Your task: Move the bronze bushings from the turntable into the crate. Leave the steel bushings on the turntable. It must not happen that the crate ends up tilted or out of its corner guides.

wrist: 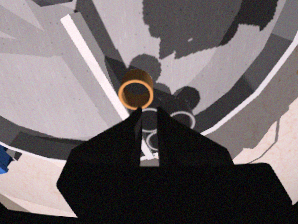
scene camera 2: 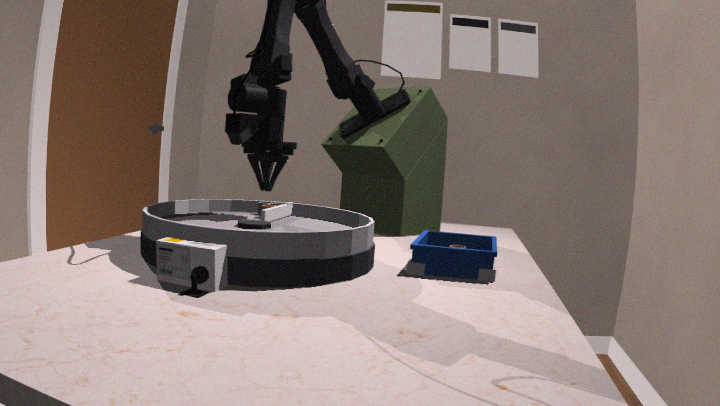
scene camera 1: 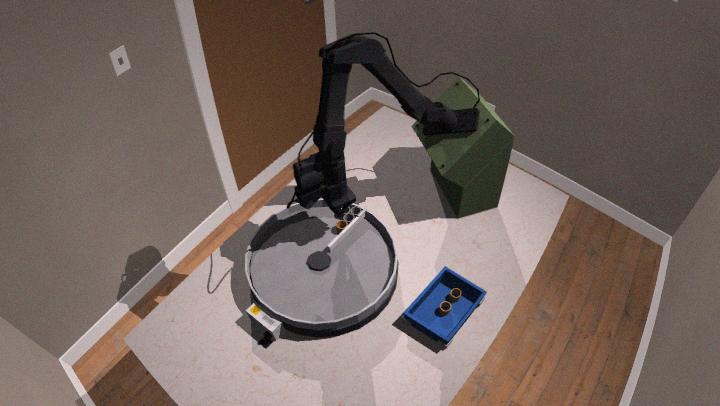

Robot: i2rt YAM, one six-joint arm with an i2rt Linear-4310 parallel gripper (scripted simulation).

I see my gripper [scene camera 2: 265,190], a bronze bushing [wrist: 132,101], a blue crate [scene camera 1: 425,307] and a grey turntable [scene camera 1: 290,273].
The blue crate shows as well in scene camera 2 [scene camera 2: 440,259]. My gripper shows as well in the wrist view [wrist: 149,114]. The grey turntable also shows in the wrist view [wrist: 198,58].
